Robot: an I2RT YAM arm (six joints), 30 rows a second.
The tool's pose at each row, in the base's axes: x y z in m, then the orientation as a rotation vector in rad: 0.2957, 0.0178, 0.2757, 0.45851, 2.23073, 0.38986; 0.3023, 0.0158, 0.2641, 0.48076, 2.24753, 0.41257; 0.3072, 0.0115, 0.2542, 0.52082, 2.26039, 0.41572; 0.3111, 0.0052, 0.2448, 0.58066, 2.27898, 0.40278; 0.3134, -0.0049, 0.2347, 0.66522, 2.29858, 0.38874; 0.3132, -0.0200, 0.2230, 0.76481, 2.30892, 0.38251
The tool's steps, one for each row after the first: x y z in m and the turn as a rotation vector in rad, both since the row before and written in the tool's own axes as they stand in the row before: 0.0027, -0.0053, 0.0121, -0.00335, 0.02209, 0.02314; 0.0012, -0.0071, 0.0094, 0.01484, 0.01362, 0.02950; 0.0002, -0.0087, 0.0082, 0.03370, 0.01572, 0.03816; -0.0008, -0.0124, 0.0074, 0.04276, 0.01900, 0.05519; -0.0020, -0.0177, 0.0068, 0.03981, 0.01639, 0.06847
